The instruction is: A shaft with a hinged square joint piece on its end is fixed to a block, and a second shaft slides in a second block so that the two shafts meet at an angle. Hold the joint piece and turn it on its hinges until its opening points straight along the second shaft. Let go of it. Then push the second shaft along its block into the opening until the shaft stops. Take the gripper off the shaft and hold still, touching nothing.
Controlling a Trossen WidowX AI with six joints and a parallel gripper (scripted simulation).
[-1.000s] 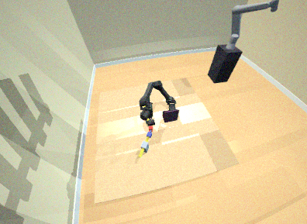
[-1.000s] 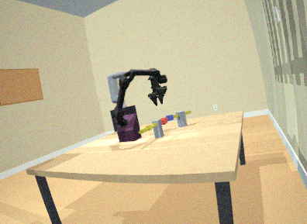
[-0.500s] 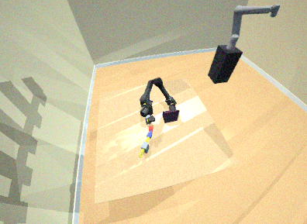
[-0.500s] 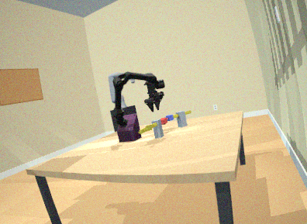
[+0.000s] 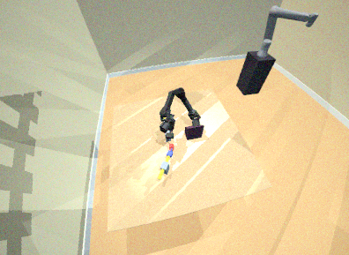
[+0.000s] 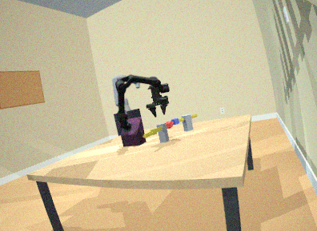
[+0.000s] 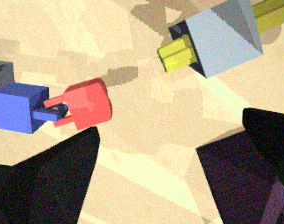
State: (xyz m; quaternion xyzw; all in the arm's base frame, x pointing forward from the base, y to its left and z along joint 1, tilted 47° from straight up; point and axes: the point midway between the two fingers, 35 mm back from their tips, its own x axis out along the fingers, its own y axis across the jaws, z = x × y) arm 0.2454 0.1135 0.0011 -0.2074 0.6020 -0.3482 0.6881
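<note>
The red joint piece lies 80 mm to the left of my gripper tip, 80 mm below it and 10 mm ahead of it.
</note>
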